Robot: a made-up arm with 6 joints.
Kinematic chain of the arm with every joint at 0, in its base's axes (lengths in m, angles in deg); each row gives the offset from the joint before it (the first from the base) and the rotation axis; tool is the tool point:
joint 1: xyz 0 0 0.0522 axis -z
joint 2: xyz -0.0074 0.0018 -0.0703 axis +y
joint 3: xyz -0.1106 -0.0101 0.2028 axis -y
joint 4: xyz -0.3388 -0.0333 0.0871 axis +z
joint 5: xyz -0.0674 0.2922 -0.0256 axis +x
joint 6: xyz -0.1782 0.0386 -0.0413 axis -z
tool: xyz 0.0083 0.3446 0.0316
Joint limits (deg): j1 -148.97..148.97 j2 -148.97..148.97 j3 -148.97..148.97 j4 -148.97..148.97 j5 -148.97..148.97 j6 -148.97..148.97
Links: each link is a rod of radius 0.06 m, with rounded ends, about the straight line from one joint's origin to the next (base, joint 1, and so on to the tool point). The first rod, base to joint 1, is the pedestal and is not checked.
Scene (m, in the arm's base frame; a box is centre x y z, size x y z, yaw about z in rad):
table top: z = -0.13
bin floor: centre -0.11 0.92 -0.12 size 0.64 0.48 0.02 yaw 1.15
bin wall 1: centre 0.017 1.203 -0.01 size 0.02 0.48 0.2 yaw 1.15
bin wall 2: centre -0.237 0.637 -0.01 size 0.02 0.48 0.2 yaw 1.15
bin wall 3: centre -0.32 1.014 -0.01 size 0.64 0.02 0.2 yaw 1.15
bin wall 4: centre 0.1 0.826 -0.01 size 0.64 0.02 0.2 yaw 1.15
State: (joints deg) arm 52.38 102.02 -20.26 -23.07 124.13 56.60
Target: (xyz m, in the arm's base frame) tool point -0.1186 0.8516 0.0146
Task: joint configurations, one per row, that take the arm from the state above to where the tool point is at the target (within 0.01 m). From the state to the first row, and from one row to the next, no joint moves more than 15 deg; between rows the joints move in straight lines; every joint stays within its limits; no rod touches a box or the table.
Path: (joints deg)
1: 38.78 101.59 -19.76 -21.19 118.08 51.89
2: 25.17 101.15 -19.26 -19.30 112.04 47.19
3: 11.57 100.72 -18.76 -17.42 105.99 42.48
4: -2.03 100.28 -18.26 -15.54 99.94 37.78
5: -15.64 99.85 -17.76 -13.65 93.90 33.07
6: -29.24 99.42 -17.26 -11.77 87.85 28.36
7: -42.84 98.98 -16.76 -9.89 81.80 23.66
8: -56.45 98.55 -16.27 -8.00 75.76 18.95
9: -70.05 98.11 -15.77 -6.12 69.71 14.25
10: -70.21 109.30 -23.77 -12.91 70.10 19.11

